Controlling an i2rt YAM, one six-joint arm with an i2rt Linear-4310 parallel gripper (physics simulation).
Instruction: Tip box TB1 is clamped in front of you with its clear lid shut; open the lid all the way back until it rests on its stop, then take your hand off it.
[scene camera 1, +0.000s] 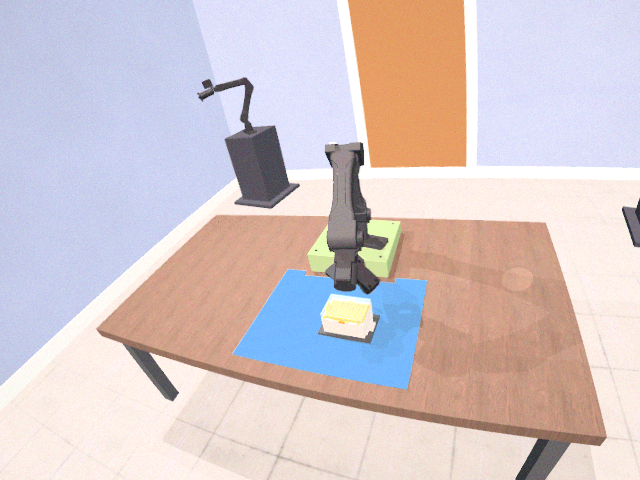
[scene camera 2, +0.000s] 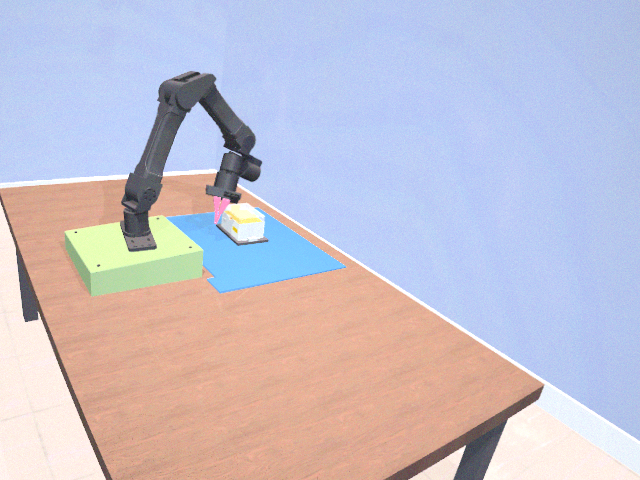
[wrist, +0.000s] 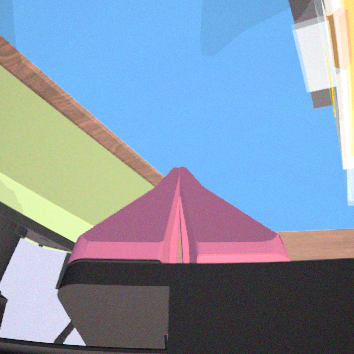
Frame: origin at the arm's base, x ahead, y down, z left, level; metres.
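Seen in the pictures: gripper, fingertip midpoint: (scene camera 2: 215, 224) (wrist: 179, 177); arm's base, origin of the base link: (scene camera 2: 137, 236) (wrist: 0, 208).
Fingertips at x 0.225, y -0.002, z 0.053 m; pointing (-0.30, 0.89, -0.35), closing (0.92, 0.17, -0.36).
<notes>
Offsets run from my fingertips to a thing's top centre. "spot": to the spot under its first point. Level surfaces: height alone.
Tip box TB1 {dx +0.105, dy -0.014, dz +0.063 m} (scene camera 1: 346, 328) (scene camera 2: 251, 231) (wrist: 346, 90) is a white box with a yellow top, clamped upright on a dark base plate. Its clear lid {spot: dx +0.085, dy -0.014, dz +0.022 m} (scene camera 1: 336, 298) lies over the yellow top and looks shut; a small tilt cannot be told. In the wrist view, part of the box shows at the upper right edge. My gripper (scene camera 2: 216, 222) (wrist: 179, 177) is shut with its pink fingertips together and nothing between them. It points down over the mat, beside the box on the robot-base side, with a gap in the wrist view. In scene camera 1 the fingers are hidden behind the wrist.
A blue mat {dy +0.063 m} (scene camera 1: 289, 330) (scene camera 2: 289, 263) (wrist: 125, 90) lies under the box on the wooden table {dy +0.067 m} (scene camera 1: 480, 330) (scene camera 2: 310, 351). The arm stands on a green block (scene camera 1: 390, 248) (scene camera 2: 149, 273) (wrist: 45, 130). Another arm stands on a dark pedestal (scene camera 1: 258, 165) beyond the table.
</notes>
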